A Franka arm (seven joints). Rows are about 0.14 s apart.
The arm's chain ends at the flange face. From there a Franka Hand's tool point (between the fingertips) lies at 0.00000 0.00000 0.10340 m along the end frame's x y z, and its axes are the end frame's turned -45 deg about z.
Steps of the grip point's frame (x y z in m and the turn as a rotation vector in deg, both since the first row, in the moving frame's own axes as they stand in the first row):
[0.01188, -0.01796, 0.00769, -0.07, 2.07, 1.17]
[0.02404, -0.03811, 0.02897, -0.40, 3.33, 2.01]
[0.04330, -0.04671, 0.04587, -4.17, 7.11, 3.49]
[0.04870, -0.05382, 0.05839, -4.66, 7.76, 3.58]
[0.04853, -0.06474, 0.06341, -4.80, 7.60, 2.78]
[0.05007, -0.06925, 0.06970, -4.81, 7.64, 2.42]
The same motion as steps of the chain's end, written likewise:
[-0.00706, -0.01858, 0.00776, 1.41, 1.51, 1.17]
[-0.01477, -0.04029, 0.02915, 2.07, 2.64, 2.01]
[-0.01686, -0.06035, 0.04694, 2.08, 7.98, 3.49]
[-0.01952, -0.06905, 0.05968, 2.19, 8.78, 3.58]
[-0.02730, -0.07692, 0.06468, 1.98, 8.77, 2.78]
[-0.02946, -0.08111, 0.07098, 2.00, 8.80, 2.42]

